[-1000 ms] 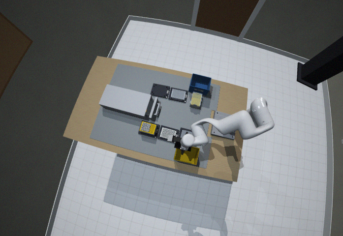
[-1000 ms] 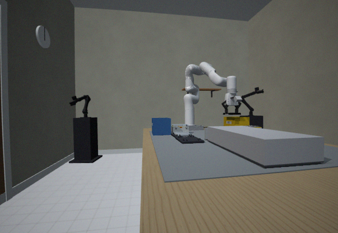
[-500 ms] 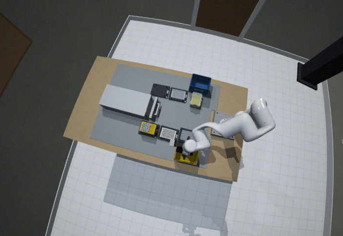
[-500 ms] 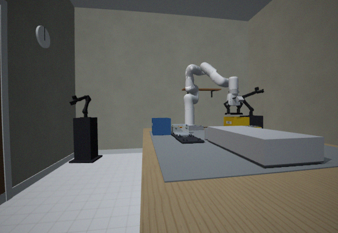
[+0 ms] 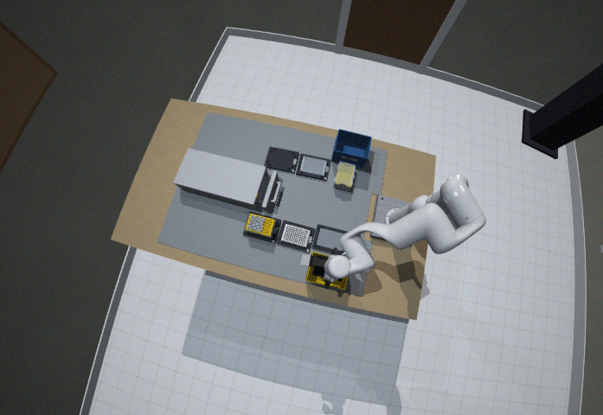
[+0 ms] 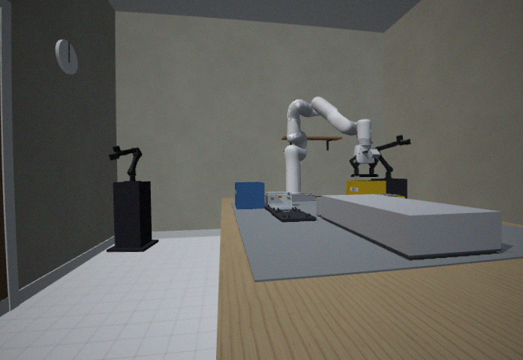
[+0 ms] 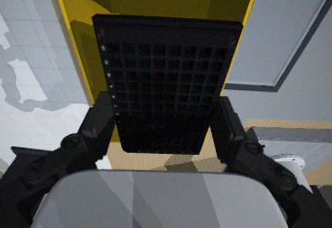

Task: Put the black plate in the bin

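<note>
Right now my hand is 120 mm above the yellow waste bin W1, 10 mm to the right of it and 10 mm past it. From my hand the other things lie so: drawer (510 mm ahead, 240 mm to the right, 140 mm below); yellow plate (360 mm ahead, 110 mm below, 80 mm to the right); black plate (10 mm below).
</note>
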